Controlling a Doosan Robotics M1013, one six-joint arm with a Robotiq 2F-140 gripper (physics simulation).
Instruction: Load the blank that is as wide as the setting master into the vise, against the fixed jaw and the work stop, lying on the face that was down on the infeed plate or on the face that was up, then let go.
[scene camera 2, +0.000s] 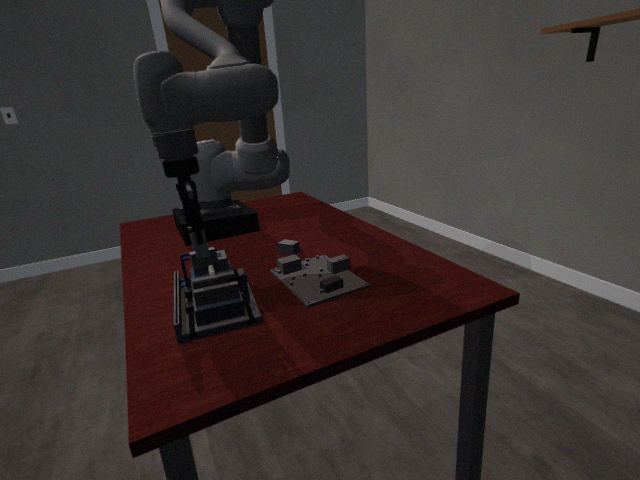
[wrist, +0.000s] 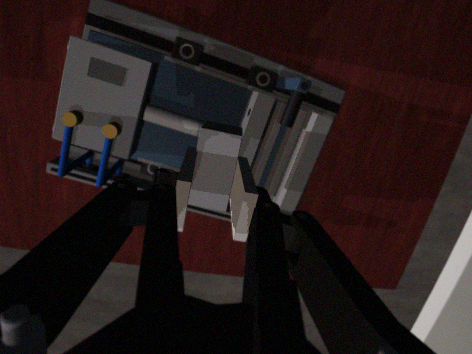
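Where they show: gripper, fingertip midpoint: (scene camera 2: 202, 254) (wrist: 214, 170); arm's base, origin of the base link: (scene camera 2: 213, 210).
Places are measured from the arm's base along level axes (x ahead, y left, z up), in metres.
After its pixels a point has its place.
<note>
My gripper (scene camera 2: 205, 254) {x 0.620, y -0.226, z 0.068 m} (wrist: 214, 170) {x 0.620, y -0.226, z 0.068 m} is shut on a grey rectangular blank (wrist: 216, 167) {x 0.620, y -0.220, z 0.079 m}, one pad on each side. In the wrist view the blank overlaps the near side of the vise (scene camera 2: 217, 294) {x 0.720, y -0.233, z 0.003 m} (wrist: 135, 21) {x 0.534, y -0.107, z -0.057 m}, left of its jaws. In the scene view the fingertips are at the vise's far part; whether the blank touches it cannot be told. A light jaw (wrist: 256, 120) stands at the end of a round rod (wrist: 167, 120) {x 0.577, y -0.199, z 0.009 m}; another pale jaw bar (wrist: 300, 150) {x 0.705, y -0.217, z 0.017 m} lies to its right. A blue bracket with a dark pin (wrist: 291, 102) {x 0.689, y -0.173, z 0.017 m} is at their far end. The setting master cannot be identified.
The infeed plate (scene camera 2: 305, 295) {x 0.741, y -0.014, z -0.069 m} lies right of the vise with grey blocks (scene camera 2: 289, 264) {x 0.597, y 0.021, z -0.041 m} (scene camera 2: 338, 264) {x 0.688, y 0.131, z -0.043 m} and a darker block (scene camera 2: 331, 283) {x 0.768, y 0.052, z -0.046 m}. Another block (scene camera 2: 288, 246) {x 0.453, y 0.096, z -0.048 m} stands behind it. Blue posts with yellow caps (wrist: 70, 118) {x 0.500, y -0.199, z 0.033 m} (wrist: 110, 131) {x 0.533, y -0.208, z 0.033 m} stand beside the vise's grey end block (wrist: 100, 95) {x 0.521, y -0.180, z 0.019 m}.
</note>
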